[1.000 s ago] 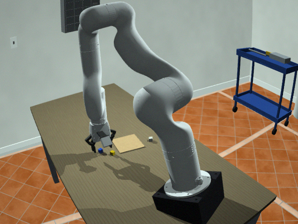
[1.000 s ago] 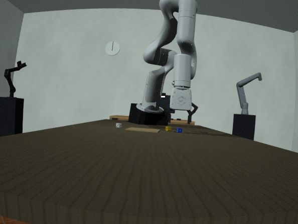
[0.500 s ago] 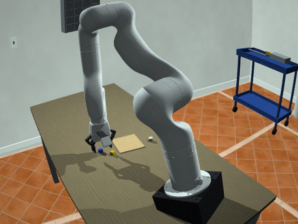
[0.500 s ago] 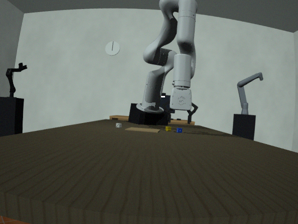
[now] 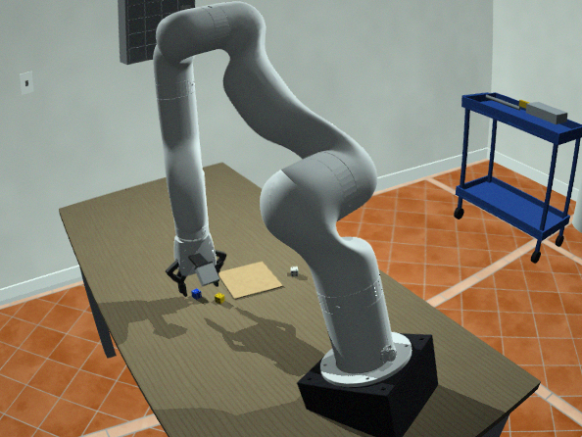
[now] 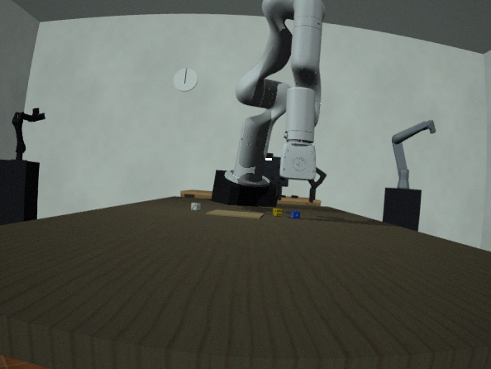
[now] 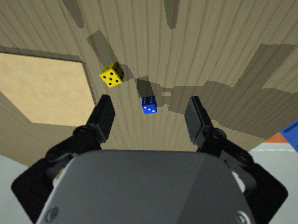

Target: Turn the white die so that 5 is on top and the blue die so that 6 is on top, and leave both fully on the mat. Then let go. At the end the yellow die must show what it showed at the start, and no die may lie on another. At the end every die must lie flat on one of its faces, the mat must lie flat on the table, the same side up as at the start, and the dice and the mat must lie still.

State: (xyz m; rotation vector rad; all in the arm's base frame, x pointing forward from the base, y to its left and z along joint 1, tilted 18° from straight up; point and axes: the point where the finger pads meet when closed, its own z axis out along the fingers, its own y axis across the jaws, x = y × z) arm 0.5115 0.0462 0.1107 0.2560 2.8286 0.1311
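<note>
Right now my hand is 50 mm above the blue die, 30 mm short of it and 10 mm to the left of it. From my hand the other things lie so: white die 280 mm to the right, 60 mm behind, 50 mm below; tan mat 170 mm to the right, 50 mm below; yellow die 50 mm below, 40 mm to the right, 20 mm behind.
</note>
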